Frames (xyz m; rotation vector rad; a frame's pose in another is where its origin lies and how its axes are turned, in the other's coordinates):
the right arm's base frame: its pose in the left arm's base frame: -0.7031 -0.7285 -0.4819 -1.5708 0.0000 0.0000
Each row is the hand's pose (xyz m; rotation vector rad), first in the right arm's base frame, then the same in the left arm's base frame.
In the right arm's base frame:
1: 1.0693 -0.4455 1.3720 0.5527 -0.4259 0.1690
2: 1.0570 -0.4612 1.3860 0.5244 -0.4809 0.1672
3: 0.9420 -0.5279 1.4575 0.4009 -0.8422 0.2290
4: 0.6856 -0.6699 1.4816 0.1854 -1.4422 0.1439
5: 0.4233 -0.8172 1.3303 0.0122 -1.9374 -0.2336
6: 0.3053 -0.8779 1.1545 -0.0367 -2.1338 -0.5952
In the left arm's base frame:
1: 0.3662 0.6435 -0.0364 -0.9905 -0.1870 0.4331
2: 0.3539 0.6575 -0.0207 -1.0122 -0.2291 0.4734
3: 0.2389 0.7290 0.0460 -1.0671 -0.4535 0.7922
4: -0.0175 0.7531 0.1880 -1.0881 -0.9774 1.1940
5: -0.2798 0.6018 0.3353 -0.9935 -1.6479 1.2933
6: -0.3978 0.4260 0.3960 -0.8639 -2.0631 1.1631

